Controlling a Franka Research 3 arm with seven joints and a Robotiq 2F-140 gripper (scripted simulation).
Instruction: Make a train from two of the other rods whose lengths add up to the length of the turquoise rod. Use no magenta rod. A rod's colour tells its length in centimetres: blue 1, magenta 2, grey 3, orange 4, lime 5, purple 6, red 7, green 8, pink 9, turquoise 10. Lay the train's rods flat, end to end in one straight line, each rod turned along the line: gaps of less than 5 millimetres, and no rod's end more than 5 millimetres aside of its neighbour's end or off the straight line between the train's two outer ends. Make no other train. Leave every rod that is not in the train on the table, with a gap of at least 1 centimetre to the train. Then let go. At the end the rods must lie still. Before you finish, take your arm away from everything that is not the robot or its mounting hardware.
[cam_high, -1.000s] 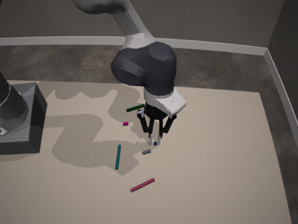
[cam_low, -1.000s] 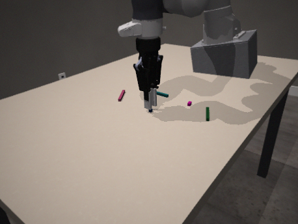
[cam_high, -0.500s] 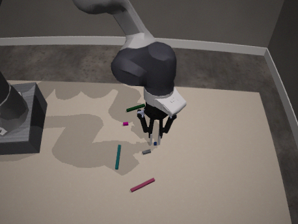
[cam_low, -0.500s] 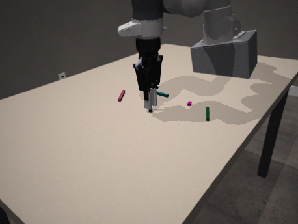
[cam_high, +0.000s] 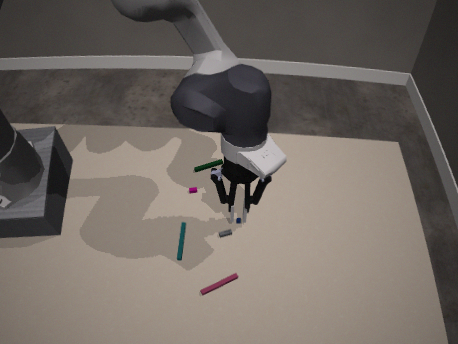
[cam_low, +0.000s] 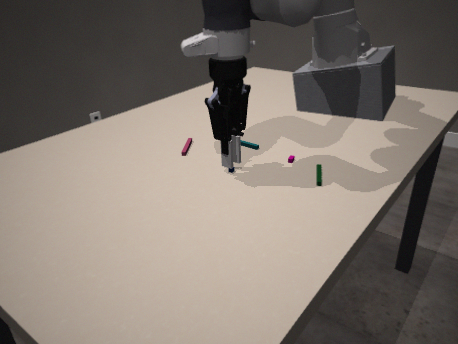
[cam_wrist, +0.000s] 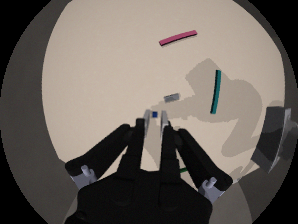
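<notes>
The blue rod lies 50 mm below my hand. From my hand the other things lie so: turquoise rod (130 mm behind, 80 mm to the right, 50 mm below); then magenta rod (130 mm behind, 80 mm to the left, 50 mm below); then grey rod (50 mm below, 40 mm to the right, 30 mm behind).
</notes>
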